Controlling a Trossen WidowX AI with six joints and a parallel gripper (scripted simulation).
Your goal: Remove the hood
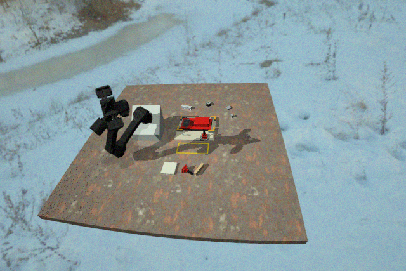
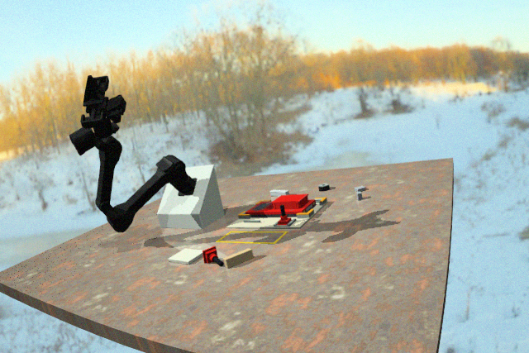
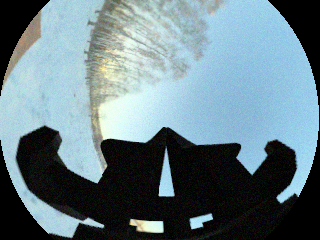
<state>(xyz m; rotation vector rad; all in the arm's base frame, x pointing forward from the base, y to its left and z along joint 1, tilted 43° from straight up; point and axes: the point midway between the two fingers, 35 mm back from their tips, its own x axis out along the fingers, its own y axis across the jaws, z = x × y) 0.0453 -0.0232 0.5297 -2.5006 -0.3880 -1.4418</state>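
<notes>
My gripper tip is 480 mm above the hood, 440 mm to the right of it and 300 mm short of it. From my gripper tip the other things lie so: tan block (510 mm below, 290 mm ahead, 70 mm to the left); white plate (520 mm below, 130 mm ahead, 90 mm to the left).
</notes>
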